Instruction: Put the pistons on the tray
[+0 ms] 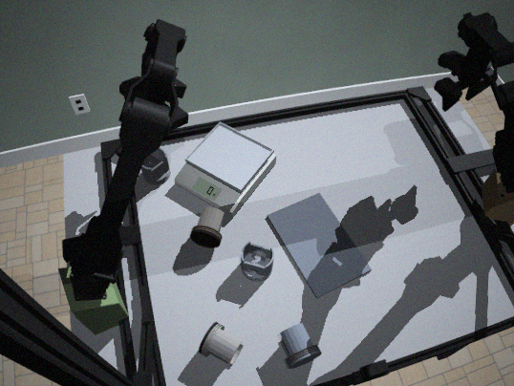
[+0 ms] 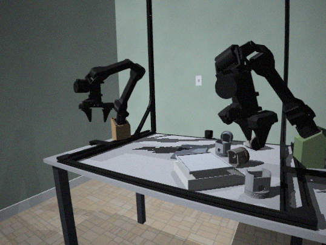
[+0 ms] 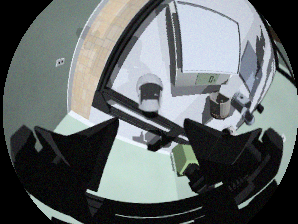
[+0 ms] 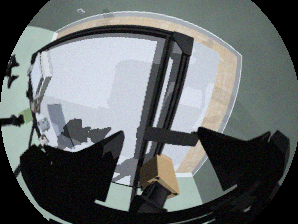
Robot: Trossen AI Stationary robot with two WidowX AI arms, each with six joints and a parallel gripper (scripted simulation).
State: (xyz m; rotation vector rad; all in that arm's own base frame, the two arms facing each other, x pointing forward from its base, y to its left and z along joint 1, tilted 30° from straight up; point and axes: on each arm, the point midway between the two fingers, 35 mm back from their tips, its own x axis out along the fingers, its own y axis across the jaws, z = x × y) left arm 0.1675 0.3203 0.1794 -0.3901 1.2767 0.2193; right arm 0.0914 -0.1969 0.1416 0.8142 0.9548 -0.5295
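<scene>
My left gripper is now 5 cm past the white scale, 17 cm to the left of it and 14 cm above it. Round my left hand: flat steel tray 31 cm behind, 32 cm to the right, 19 cm below.
</scene>
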